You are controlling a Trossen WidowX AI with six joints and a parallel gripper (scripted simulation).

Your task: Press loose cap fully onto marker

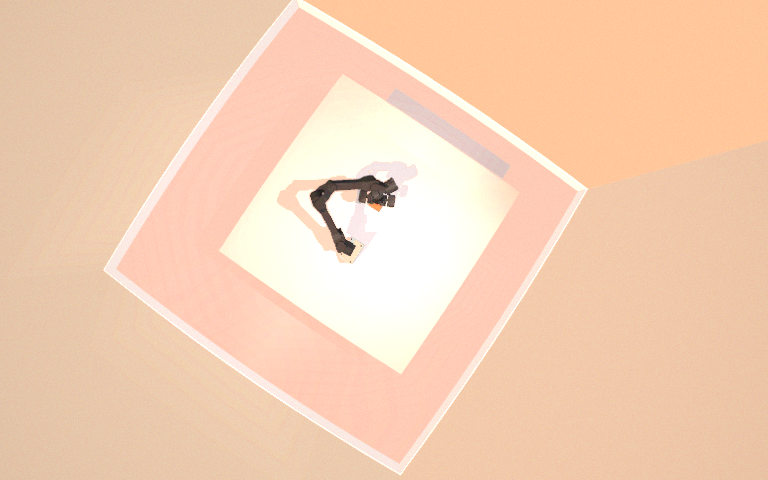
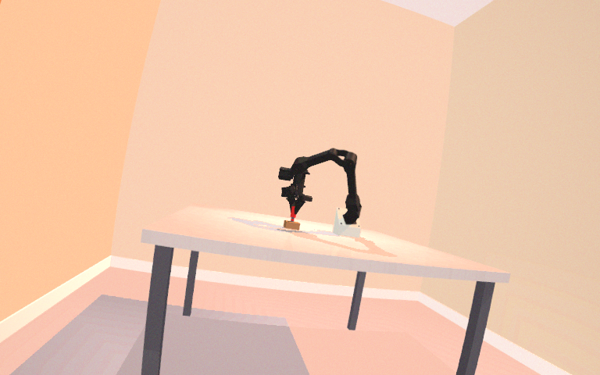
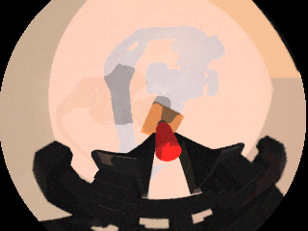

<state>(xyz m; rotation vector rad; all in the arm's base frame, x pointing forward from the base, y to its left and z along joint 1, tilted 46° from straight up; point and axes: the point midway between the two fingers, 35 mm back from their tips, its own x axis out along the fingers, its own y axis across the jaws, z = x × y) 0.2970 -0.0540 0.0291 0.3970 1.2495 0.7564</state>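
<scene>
My gripper tip is 10 mm below the red cap. Round my gripper tip: holder block (60 mm below).
</scene>
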